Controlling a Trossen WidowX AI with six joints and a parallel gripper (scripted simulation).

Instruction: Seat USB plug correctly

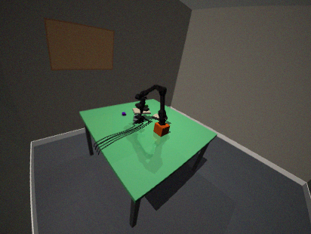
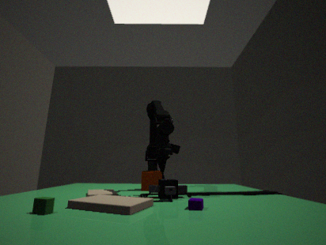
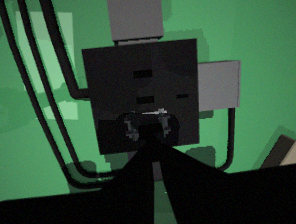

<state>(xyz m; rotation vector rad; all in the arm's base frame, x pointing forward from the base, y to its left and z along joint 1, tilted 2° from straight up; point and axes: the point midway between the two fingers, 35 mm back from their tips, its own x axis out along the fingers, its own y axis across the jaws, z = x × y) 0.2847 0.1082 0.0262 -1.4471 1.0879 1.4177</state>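
Now: the USB socket 4 cm below my gripper tip and 1 cm to the left of it. Also, from my gripper tip: flat beige slab: 23 cm ahead, 13 cm to the right, 10 cm below; dark USB plug: 2 cm below; purple block: 21 cm ahead, 14 cm to the left, 9 cm below.
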